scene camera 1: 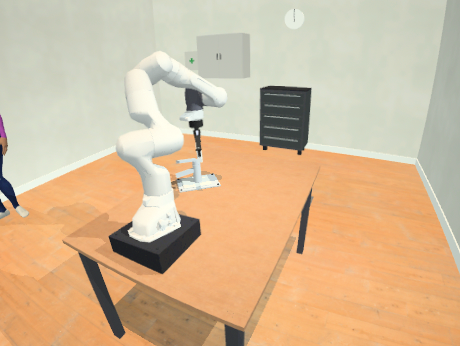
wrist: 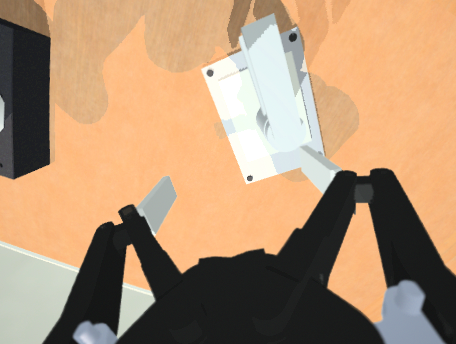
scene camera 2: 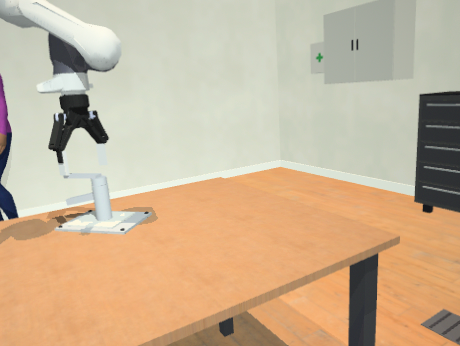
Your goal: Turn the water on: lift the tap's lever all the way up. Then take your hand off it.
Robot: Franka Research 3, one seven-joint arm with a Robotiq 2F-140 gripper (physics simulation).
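The white tap (scene camera 1: 197, 171) (scene camera 2: 102, 201) stands upright on its base plate (scene camera 1: 212, 184) (scene camera 2: 123, 226) (wrist: 253, 165). Its flat lever (scene camera 1: 186, 161) (scene camera 2: 82, 175) (wrist: 271, 82) lies about level on top of the body, above the spout (scene camera 1: 184, 173) (scene camera 2: 79, 199). My gripper (scene camera 1: 199, 154) (scene camera 2: 83, 162) (wrist: 234, 173) is open and empty, pointing down at about the lever's height or a little above. In the scene camera 2 view one fingertip overlaps the lever's free end. In the wrist view both fingertips are beyond the lever's pivot end; contact cannot be told.
The arm's black base block (scene camera 1: 155, 243) (wrist: 30, 100) stands on the wooden table (scene camera 1: 240, 240) (scene camera 2: 210, 260). A dark drawer cabinet (scene camera 1: 284, 119) (scene camera 2: 440, 150) and a grey wall cupboard (scene camera 1: 223, 56) (scene camera 2: 357, 42) are behind. A person (scene camera 1: 4, 165) (scene camera 2: 4, 150) stands partly in view at the left.
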